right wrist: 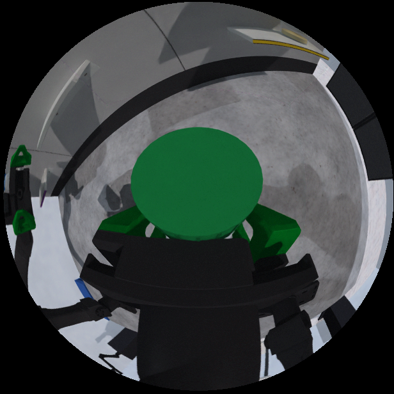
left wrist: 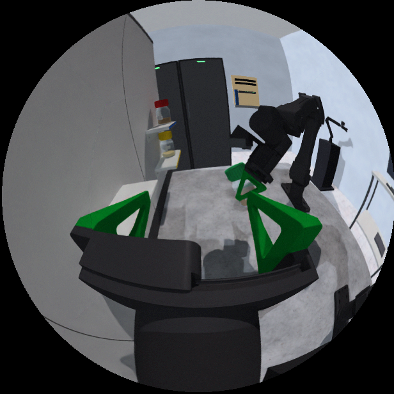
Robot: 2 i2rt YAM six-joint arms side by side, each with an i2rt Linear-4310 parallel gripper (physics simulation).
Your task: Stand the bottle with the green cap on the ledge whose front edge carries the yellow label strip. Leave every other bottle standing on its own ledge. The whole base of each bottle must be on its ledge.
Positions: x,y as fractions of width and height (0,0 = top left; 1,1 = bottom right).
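Labels:
My right gripper is there in the right wrist view (0.50,0.50), and I find that same right gripper in the left wrist view (0.60,0.49) as well.

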